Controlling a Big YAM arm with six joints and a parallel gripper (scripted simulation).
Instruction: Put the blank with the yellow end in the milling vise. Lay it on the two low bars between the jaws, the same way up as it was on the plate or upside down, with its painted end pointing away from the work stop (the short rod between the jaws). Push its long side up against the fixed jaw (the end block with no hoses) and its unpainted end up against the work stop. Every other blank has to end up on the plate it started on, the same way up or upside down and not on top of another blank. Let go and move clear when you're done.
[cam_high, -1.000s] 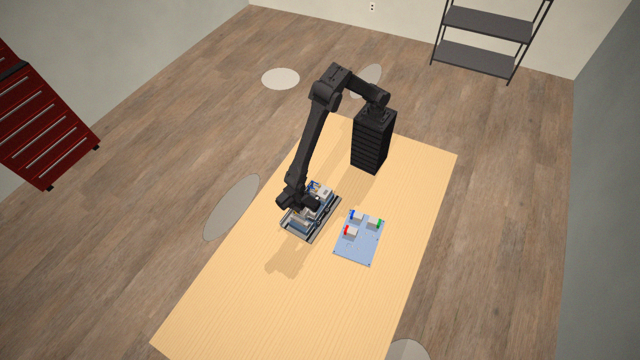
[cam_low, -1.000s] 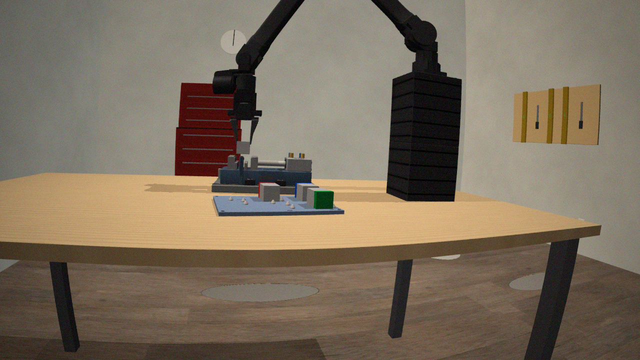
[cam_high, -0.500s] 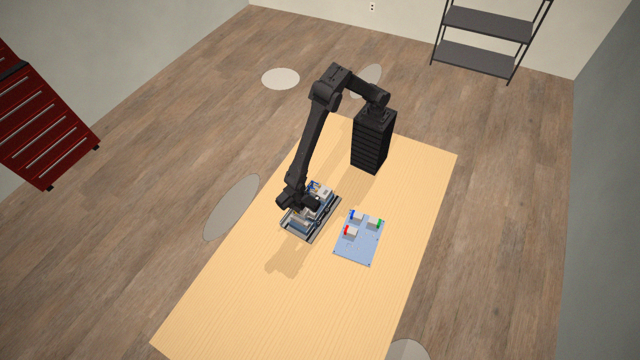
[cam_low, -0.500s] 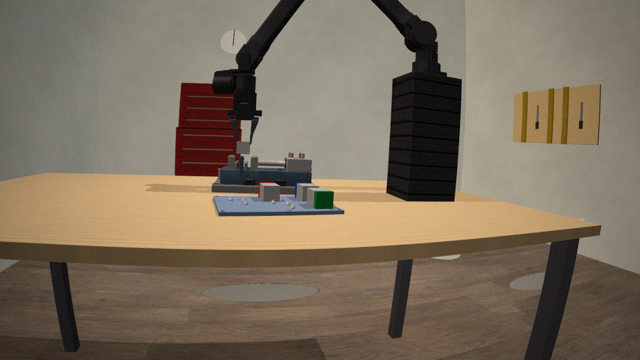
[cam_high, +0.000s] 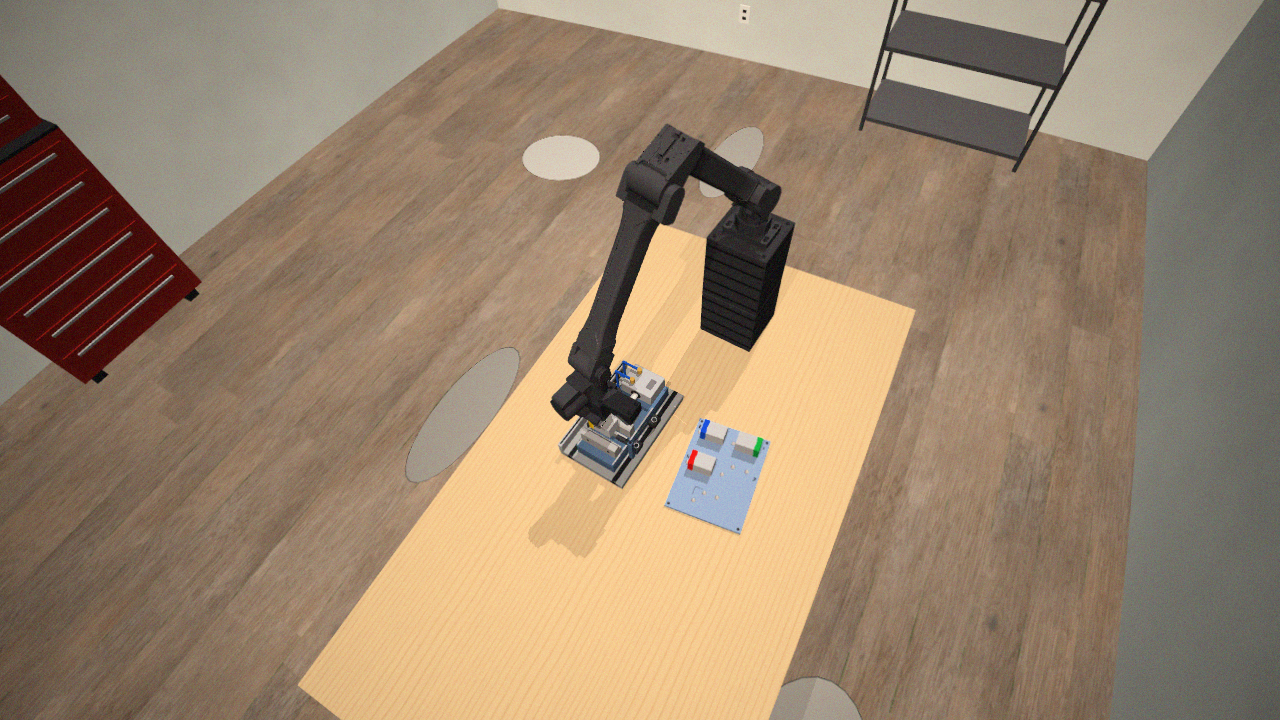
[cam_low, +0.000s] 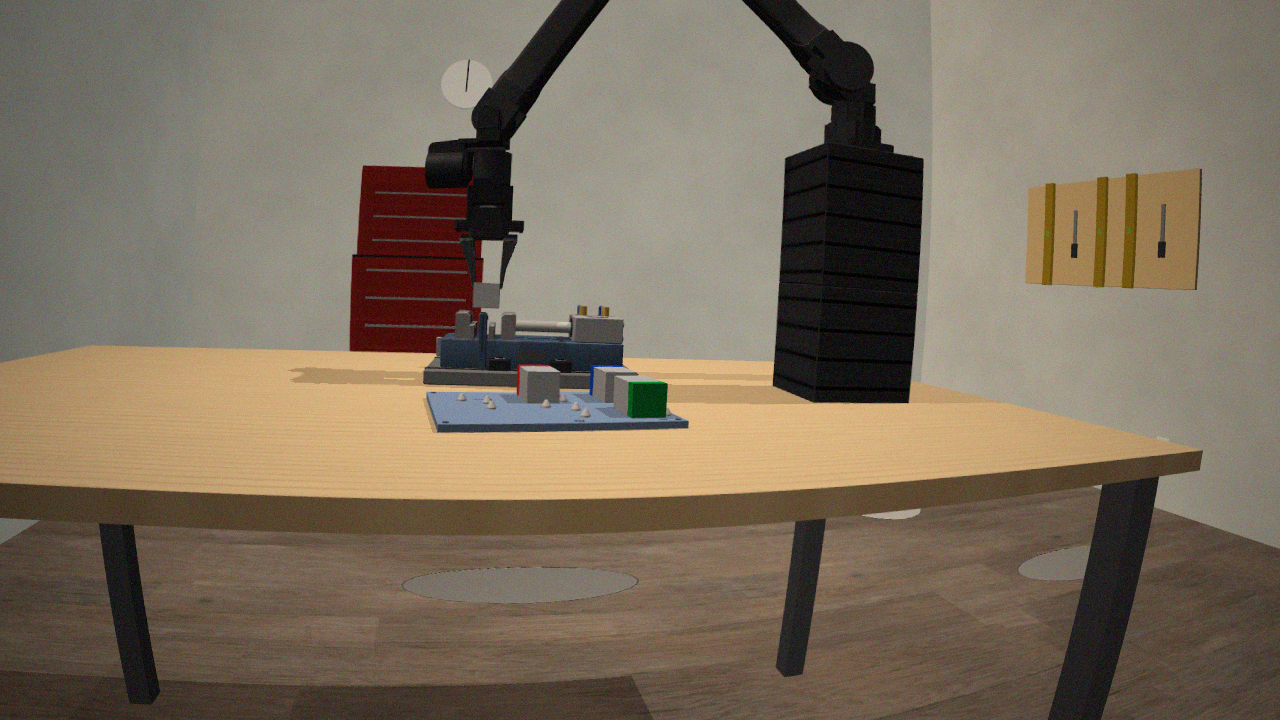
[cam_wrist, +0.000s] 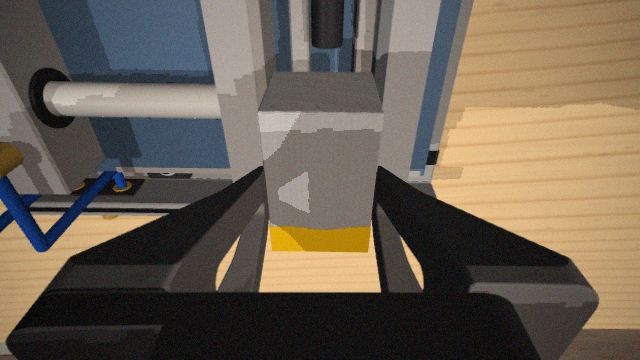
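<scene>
The yellow-ended blank is 2 cm below my hand. The rest, counted from my hand: work stop rod 5 cm to the left, 5 cm below; then fixed jaw 6 cm below, 3 cm ahead, 1 cm to the left; then moving jaw 6 cm below, 3 cm behind, 1 cm to the left.
</scene>
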